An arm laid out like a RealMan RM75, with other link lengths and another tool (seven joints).
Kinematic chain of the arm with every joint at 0, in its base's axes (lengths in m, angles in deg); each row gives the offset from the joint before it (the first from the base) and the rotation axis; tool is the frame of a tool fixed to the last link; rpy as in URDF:
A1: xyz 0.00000 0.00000 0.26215 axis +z
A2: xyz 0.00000 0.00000 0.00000 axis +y
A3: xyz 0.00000 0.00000 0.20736 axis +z
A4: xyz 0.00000 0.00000 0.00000 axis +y
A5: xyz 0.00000 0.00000 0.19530 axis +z
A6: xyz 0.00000 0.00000 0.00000 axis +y
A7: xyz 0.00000 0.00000 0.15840 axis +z
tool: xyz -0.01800 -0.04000 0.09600 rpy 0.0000 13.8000 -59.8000
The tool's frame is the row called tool.
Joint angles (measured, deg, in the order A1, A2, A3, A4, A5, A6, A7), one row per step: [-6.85, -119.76, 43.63, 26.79, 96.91, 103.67, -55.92]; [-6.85, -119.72, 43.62, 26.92, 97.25, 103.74, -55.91]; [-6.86, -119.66, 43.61, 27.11, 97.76, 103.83, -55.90]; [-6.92, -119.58, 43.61, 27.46, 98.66, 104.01, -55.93]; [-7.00, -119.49, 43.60, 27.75, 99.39, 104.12, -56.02]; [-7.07, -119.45, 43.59, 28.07, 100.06, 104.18, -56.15]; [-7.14, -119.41, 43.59, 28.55, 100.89, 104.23, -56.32]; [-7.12, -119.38, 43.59, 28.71, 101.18, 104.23, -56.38]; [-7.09, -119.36, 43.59, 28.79, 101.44, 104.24, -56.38]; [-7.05, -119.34, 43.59, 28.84, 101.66, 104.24, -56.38]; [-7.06, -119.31, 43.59, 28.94, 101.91, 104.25, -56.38]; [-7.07, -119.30, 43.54, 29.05, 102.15, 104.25, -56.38]
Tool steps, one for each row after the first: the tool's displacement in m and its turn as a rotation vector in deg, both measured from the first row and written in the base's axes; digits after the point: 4 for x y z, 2 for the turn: [-0.0002, -0.0008, -0.0005, -0.24, 0.23, -0.18]; [-0.0006, -0.0021, -0.0013, -0.61, 0.57, -0.45]; [-0.0009, -0.0042, -0.0029, -1.31, 1.14, -0.96]; [-0.0013, -0.0056, -0.0040, -1.90, 1.62, -1.33]; [-0.0017, -0.0069, -0.0052, -2.44, 2.06, -1.64]; [-0.0024, -0.0083, -0.0065, -3.08, 2.68, -2.02]; [-0.0030, -0.0090, -0.0069, -3.31, 2.92, -2.09]; [-0.0035, -0.0097, -0.0074, -3.50, 3.10, -2.15]; [-0.0041, -0.0105, -0.0079, -3.68, 3.25, -2.17]; [-0.0045, -0.0110, -0.0082, -3.86, 3.45, -2.27]; [-0.0048, -0.0113, -0.0085, -3.98, 3.64, -2.35]
